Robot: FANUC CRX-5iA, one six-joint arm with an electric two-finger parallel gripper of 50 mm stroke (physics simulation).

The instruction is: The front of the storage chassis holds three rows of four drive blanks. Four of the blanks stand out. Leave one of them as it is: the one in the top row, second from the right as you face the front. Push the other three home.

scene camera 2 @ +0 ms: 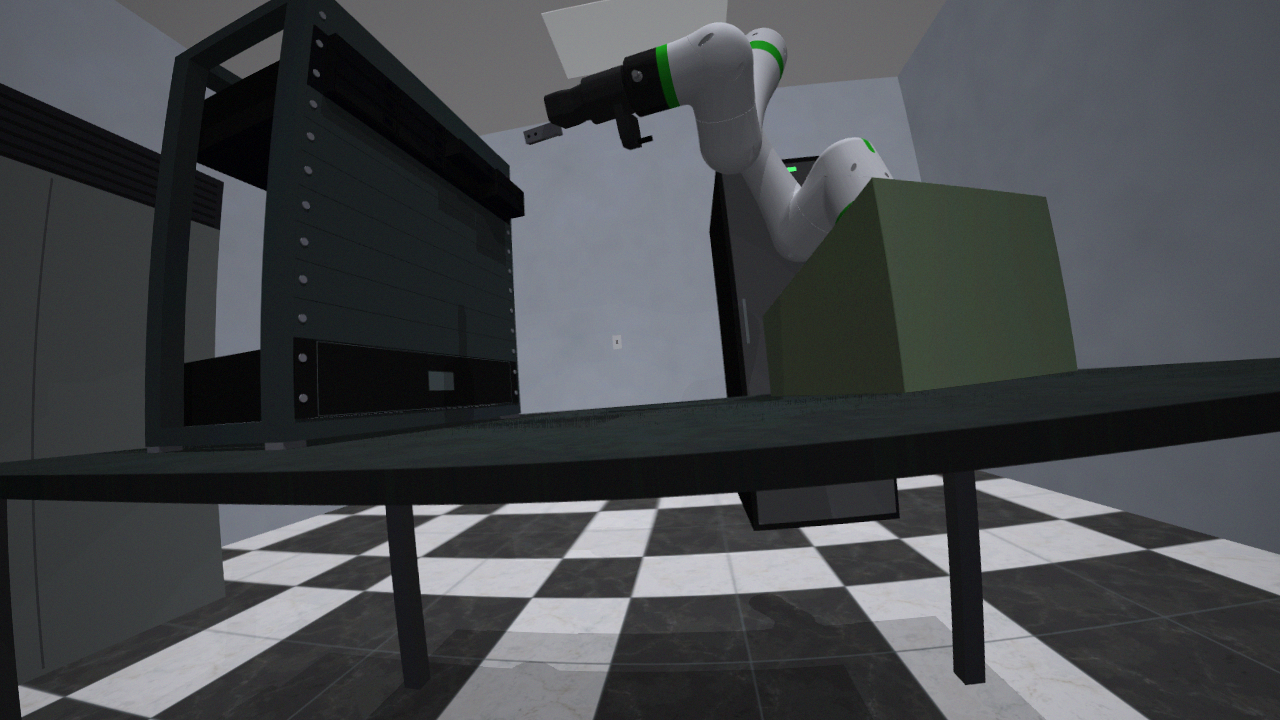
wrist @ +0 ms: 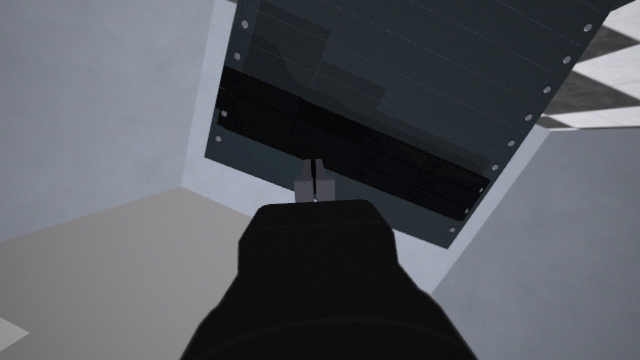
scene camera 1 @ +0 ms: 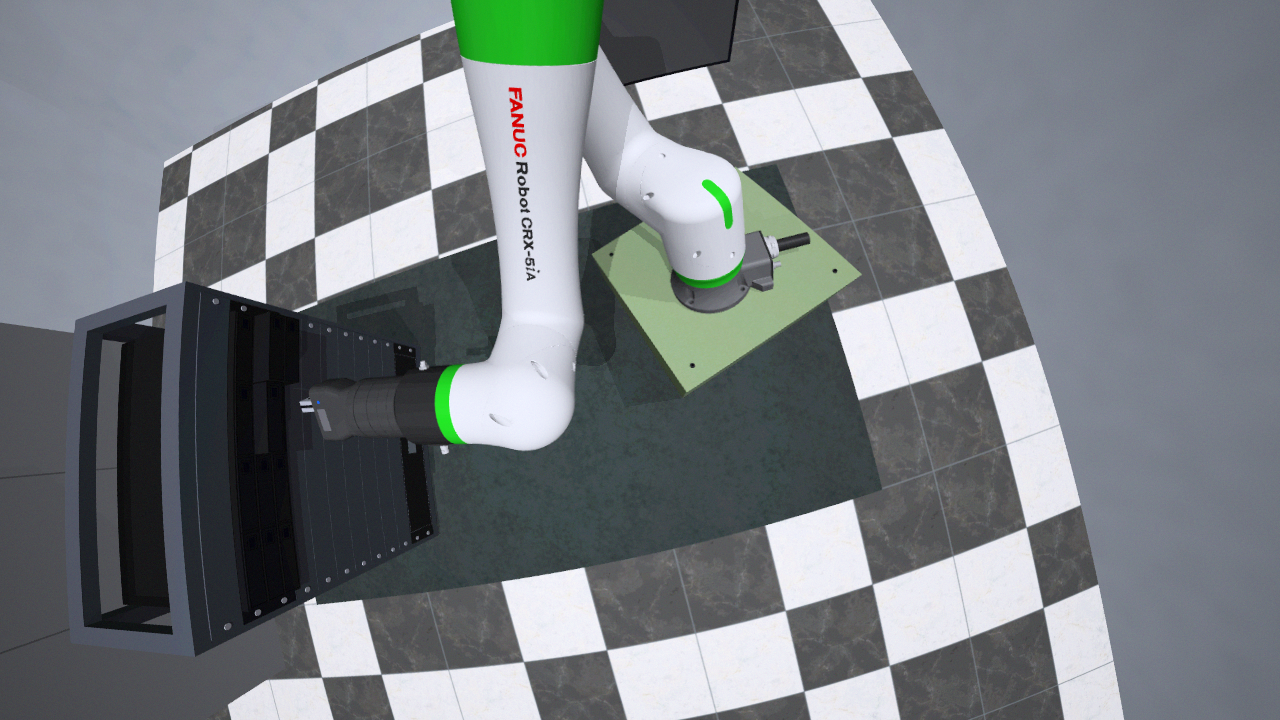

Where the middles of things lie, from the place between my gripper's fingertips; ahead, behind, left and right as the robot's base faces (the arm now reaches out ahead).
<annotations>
Now: the rack (scene camera 2: 387, 276) 27 cm ahead of my hand, 4 cm to the left of it and 21 cm below it.
</annotations>
